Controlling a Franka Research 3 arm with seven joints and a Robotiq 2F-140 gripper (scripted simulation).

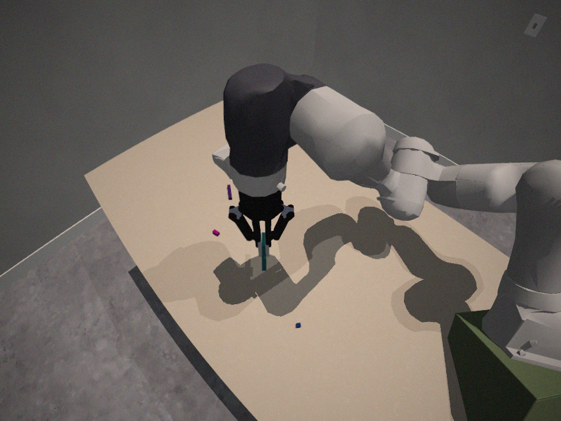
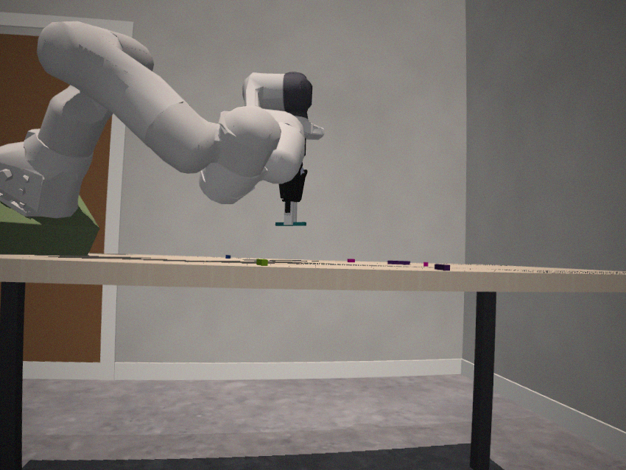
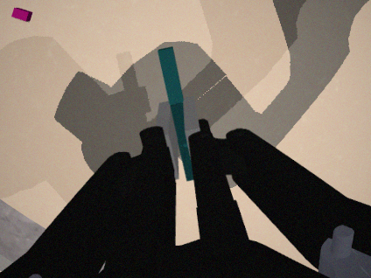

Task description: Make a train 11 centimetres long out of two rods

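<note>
Right now the blue rod is 16 cm behind my hand, 8 cm to the left of it and 13 cm below it. The rest, counted from my hand: lime rod (18 cm behind, 47 cm to the right, 13 cm below); then turquoise rod (3 cm below).
</note>
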